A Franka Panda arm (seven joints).
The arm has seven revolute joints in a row. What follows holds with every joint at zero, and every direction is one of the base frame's.
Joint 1 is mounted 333 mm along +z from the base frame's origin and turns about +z.
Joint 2 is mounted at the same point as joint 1 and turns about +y.
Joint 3 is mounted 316 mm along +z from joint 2 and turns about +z.
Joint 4 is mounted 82.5 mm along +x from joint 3 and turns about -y.
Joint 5 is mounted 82.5 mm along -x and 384 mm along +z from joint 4 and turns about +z.
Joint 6 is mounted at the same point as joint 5 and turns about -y.
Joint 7 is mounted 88 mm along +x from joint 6 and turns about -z.
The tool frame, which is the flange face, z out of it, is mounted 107 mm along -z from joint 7; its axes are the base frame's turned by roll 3.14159, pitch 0 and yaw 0 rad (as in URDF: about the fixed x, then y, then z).
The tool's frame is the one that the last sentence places.
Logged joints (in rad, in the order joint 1, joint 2, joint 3, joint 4, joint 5, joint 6, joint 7), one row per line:
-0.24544 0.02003 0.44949 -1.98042 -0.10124 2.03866 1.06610
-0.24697 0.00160 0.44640 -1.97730 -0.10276 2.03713 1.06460
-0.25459 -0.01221 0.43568 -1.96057 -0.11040 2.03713 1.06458
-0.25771 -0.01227 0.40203 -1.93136 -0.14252 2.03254 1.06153
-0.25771 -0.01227 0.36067 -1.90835 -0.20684 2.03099 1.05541
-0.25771 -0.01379 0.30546 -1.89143 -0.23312 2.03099 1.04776
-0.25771 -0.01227 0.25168 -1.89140 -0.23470 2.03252 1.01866
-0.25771 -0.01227 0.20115 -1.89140 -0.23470 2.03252 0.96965
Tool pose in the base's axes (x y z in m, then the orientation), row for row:
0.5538 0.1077 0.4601 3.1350 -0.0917 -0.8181
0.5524 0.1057 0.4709 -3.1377 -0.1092 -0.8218
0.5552 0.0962 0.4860 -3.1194 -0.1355 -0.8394
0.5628 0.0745 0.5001 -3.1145 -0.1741 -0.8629
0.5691 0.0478 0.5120 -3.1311 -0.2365 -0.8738
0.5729 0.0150 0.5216 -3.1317 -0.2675 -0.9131
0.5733 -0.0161 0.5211 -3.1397 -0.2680 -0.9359
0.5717 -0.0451 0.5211 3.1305 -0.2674 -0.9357
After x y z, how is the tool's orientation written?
As angles about the fixed x, y, z axes (roll, pitch, yaw), in radians.
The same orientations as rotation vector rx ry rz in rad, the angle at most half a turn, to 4 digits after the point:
2.8409 -1.2320 0.1263
2.8398 -1.2370 0.1576
2.8317 -1.2610 0.2061
2.8014 -1.2857 0.2618
2.7488 -1.2816 0.3332
2.7027 -1.3252 0.3701
2.6784 -1.3532 0.3623
2.6685 -1.3508 0.3516

